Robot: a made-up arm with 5 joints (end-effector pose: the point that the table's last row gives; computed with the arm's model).
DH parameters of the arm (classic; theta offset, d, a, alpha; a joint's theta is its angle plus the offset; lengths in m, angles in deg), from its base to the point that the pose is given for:
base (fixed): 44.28 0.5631 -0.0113 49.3
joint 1: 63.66 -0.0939 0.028 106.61
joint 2: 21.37 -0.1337 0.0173 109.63
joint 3: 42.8 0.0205 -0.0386 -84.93
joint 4: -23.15 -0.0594 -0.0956 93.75
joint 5: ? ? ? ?
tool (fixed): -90 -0.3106 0 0
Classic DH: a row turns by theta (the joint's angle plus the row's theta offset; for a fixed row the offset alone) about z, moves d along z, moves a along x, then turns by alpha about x.
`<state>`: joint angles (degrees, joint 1 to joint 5).
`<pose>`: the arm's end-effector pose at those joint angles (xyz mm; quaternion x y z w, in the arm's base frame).
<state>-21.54 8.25 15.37 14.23 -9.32</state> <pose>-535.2 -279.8 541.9 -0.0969 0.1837 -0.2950 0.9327</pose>
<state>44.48 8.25 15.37 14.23 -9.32</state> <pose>-95.4 -375.4 105.3 0.2096 -0.0711 0.1083 0.9692</pose>
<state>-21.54 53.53 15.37 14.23 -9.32</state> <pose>-643.7 26.8 562.2 0.1580 0.3661 -0.4778 0.7828</pose>
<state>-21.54 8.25 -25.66 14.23 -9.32</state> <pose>-429.2 -125.1 228.7 0.2207 0.0228 -0.2866 0.9320</pose>
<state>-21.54 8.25 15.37 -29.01 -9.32</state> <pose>-261.7 -419.2 458.9 -0.0512 0.1944 0.0746 0.9768</pose>
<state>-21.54 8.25 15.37 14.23 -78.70</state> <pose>-317.8 110.5 318.7 0.4511 -0.0168 -0.3471 0.8220</pose>
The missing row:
joint 5: 12.51 0.0703 -0.3098 90
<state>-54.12 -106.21 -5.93 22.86 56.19</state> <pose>-45.2 80.3 1207.7 -0.8845 -0.1889 0.2081 0.3723</pose>
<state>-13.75 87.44 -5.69 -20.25 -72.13</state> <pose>-145.4 387.4 566.0 0.8261 -0.0285 -0.4370 0.3547</pose>
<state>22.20 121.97 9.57 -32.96 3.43</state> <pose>-572.9 97.0 319.2 0.6597 0.3760 -0.0585 0.6481</pose>
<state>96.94 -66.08 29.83 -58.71 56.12</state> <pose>-298.3 -441.9 763.6 -0.5052 -0.8548 -0.0606 0.1022</pose>
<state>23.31 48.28 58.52 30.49 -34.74</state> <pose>-523.9 -296.3 459.5 0.0967 0.3199 -0.2593 0.9061</pose>
